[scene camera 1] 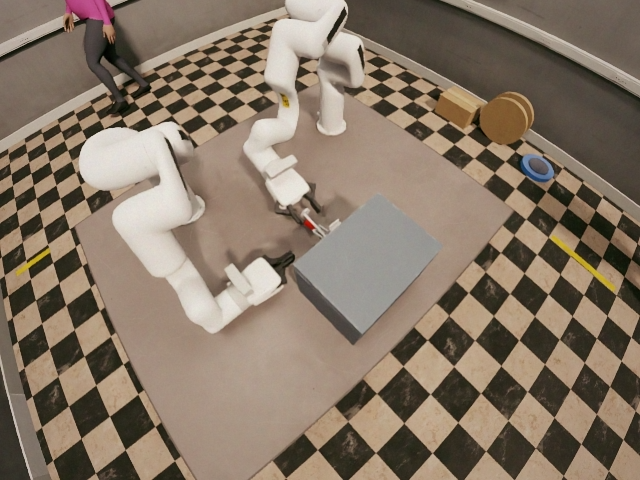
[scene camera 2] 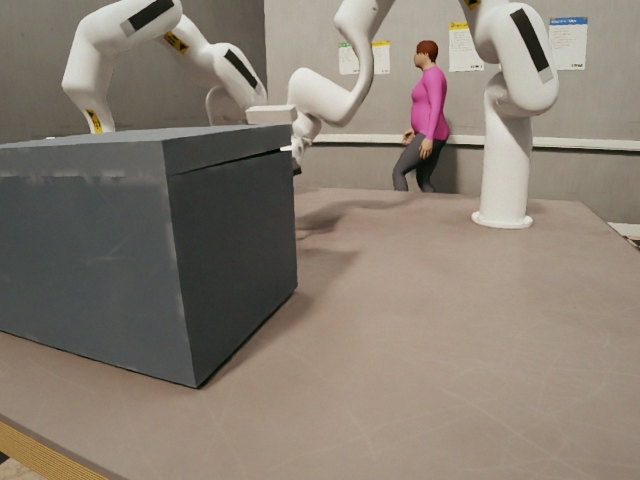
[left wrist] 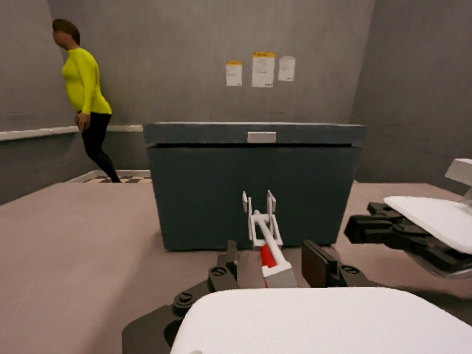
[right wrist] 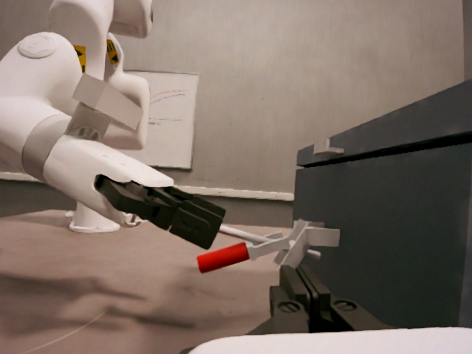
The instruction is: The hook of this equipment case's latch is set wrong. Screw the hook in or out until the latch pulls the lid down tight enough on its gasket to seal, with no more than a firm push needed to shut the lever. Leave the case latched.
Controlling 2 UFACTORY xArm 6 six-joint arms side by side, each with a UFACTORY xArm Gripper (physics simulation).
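The blue-grey case stands upright, with a dark gap under its lid. A pale catch is on the lid's front. The latch lever's red handle sticks outward and slightly down. The hook's rod points away from the case, clear of the catch. My left gripper is open around the hook's outer end, touching not visible. My right gripper is shut and empty, in front of the case beside the latch.
The case stands on a broad brown table top. The right gripper's dark fingers show close beside the left gripper's in the left wrist view. Wooden shapes and a blue disc lie off the table. People stand beyond the table.
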